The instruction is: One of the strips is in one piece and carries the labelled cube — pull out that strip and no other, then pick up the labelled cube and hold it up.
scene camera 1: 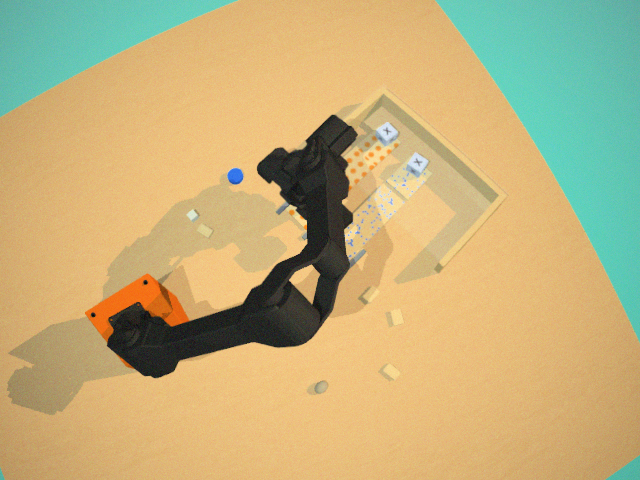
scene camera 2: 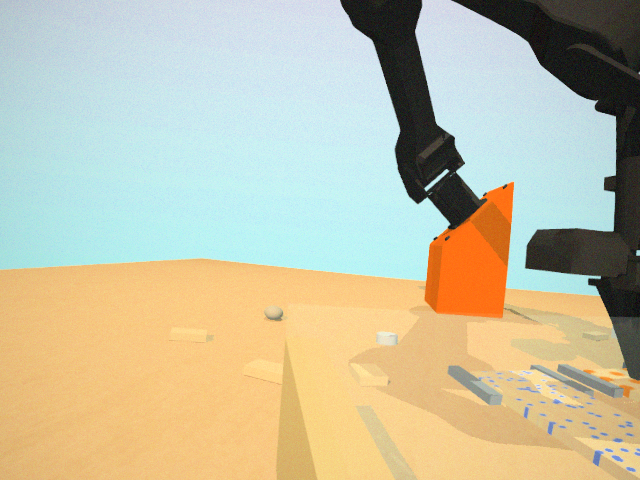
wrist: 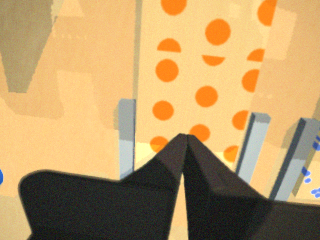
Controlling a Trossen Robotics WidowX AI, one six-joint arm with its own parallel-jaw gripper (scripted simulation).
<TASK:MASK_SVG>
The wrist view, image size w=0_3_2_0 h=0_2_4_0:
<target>my gripper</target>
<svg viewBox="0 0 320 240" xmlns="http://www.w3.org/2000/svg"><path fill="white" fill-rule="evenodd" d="M320 205L268 200L268 198L250 186L249 183L237 176L198 137L185 133L178 133L147 163L120 180L62 172L55 169L40 169L24 175L20 179L17 188L25 217L32 232L27 240L169 240L182 175L184 180L188 240L320 240Z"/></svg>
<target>orange-dotted strip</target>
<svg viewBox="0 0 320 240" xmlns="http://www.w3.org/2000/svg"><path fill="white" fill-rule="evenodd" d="M143 0L135 170L147 163L178 133L195 135L232 169L257 84L257 77L263 61L263 54L272 26L271 22L277 0Z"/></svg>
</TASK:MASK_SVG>
